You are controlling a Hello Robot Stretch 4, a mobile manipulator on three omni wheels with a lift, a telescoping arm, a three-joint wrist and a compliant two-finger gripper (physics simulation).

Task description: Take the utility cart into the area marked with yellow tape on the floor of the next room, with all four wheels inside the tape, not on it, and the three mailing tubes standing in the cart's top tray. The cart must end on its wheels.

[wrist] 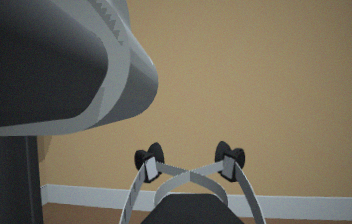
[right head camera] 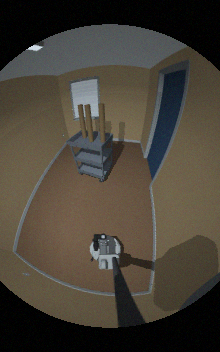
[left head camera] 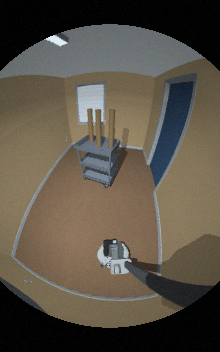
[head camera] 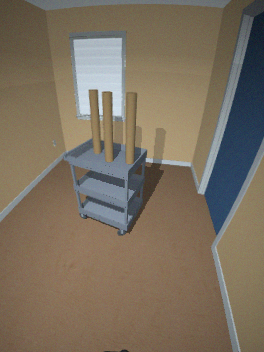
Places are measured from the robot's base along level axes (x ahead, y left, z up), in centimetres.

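Pixels of known places: gripper, fingertip midpoint: (wrist: pixel 189 154) (right head camera: pixel 95 261) (left head camera: pixel 105 267).
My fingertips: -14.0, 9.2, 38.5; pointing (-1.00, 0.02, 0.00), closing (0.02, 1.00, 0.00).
Ahead of a thing's pixels: the offset from my fingertips to its top centre, as dx, dy, dz. "spot": to the spot under its first point.
The grey three-tier utility cart (head camera: pixel 102 189) (left head camera: pixel 100 161) (right head camera: pixel 91 156) stands upright on its wheels near the far wall, in front of the window. Three brown mailing tubes stand in its top tray: a left one @(spot: +177.6, +22.7, +70.5) (head camera: pixel 95 122) (left head camera: pixel 90 122) (right head camera: pixel 82 120), a middle one @(spot: +160.4, +9.3, +71.3) (head camera: pixel 107 127) (left head camera: pixel 98 127) (right head camera: pixel 89 122) and a right one @(spot: +157.6, -10.7, +70.9) (head camera: pixel 131 129) (left head camera: pixel 112 127) (right head camera: pixel 102 122), the right one a little apart. My gripper (wrist: pixel 189 154) is open and empty, with bare wall beyond its fingertips, well away from the cart. The yellow tape does not show in these views.
A blue doorway or door panel (head camera: pixel 237 125) (left head camera: pixel 175 115) (right head camera: pixel 169 110) with a white frame is in the right wall, to the right of the cart. A window (head camera: pixel 100 75) (left head camera: pixel 91 102) (right head camera: pixel 85 100) is behind the tubes. My round base (left head camera: pixel 102 255) (right head camera: pixel 95 250) stands on the brown floor, near the right wall.
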